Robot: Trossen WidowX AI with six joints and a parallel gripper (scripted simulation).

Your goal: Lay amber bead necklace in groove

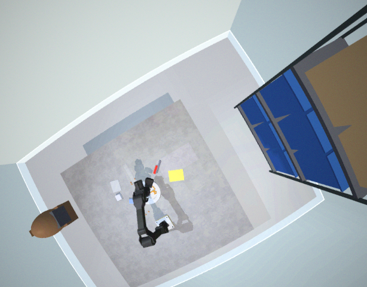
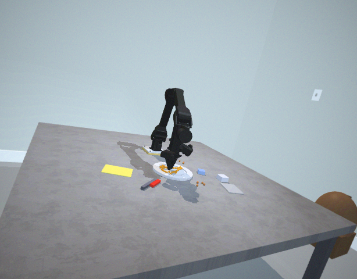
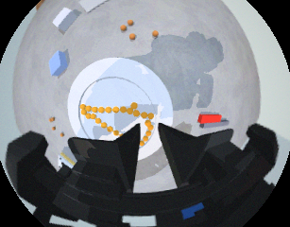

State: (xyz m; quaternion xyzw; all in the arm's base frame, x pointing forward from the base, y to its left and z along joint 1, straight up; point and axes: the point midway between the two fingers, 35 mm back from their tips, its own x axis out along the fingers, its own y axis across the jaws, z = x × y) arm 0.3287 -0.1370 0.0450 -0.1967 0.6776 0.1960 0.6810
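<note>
The round white bead board lies 50 mm to the left of my gripper tip, 30 mm behind it and 20 mm below it. The rest, counted from my gripper tip: yellow sheet (220 mm to the right, 80 mm behind, 30 mm below); blue block (220 mm to the left, 20 mm below); grey tool (140 mm to the right, 70 mm ahead, 20 mm below).
</note>
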